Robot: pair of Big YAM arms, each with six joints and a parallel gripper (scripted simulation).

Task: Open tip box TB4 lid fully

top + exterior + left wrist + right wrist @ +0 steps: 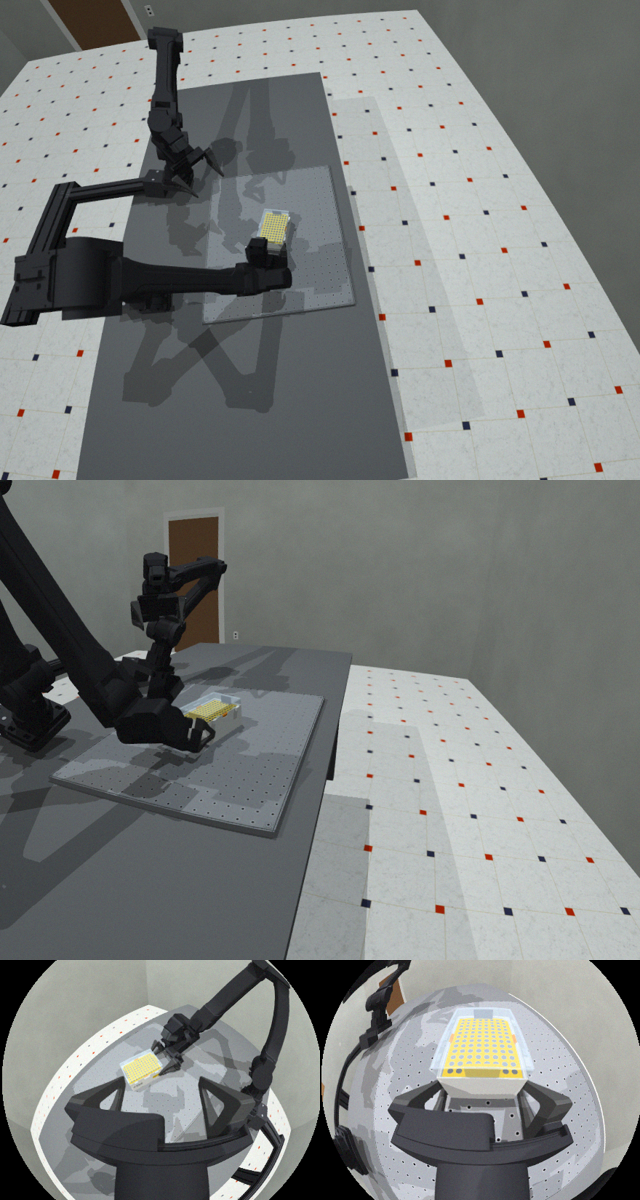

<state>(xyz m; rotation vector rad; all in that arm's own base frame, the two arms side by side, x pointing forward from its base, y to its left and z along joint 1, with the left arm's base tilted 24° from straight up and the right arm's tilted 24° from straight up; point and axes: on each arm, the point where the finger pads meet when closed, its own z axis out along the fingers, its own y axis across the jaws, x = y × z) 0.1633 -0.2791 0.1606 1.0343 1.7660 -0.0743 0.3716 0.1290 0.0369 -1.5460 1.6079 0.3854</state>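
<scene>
Right now the clear lid is 150 mm ahead of my left hand, 50 mm to the right of it and 180 mm below it. Also, from my left hand: yellow insert: 160 mm ahead, 50 mm to the right, 180 mm below; then tip box TB4: 150 mm ahead, 50 mm to the right, 200 mm below.
Now: right hand 10 mm short of the tip box TB4, 50 mm to the right of it and 20 mm below it. The rest, counted from my right hand: yellow insert 10 mm ahead, 50 mm to the left, 30 mm above; clear lid 10 mm ahead, 50 mm to the left, 30 mm above.
</scene>
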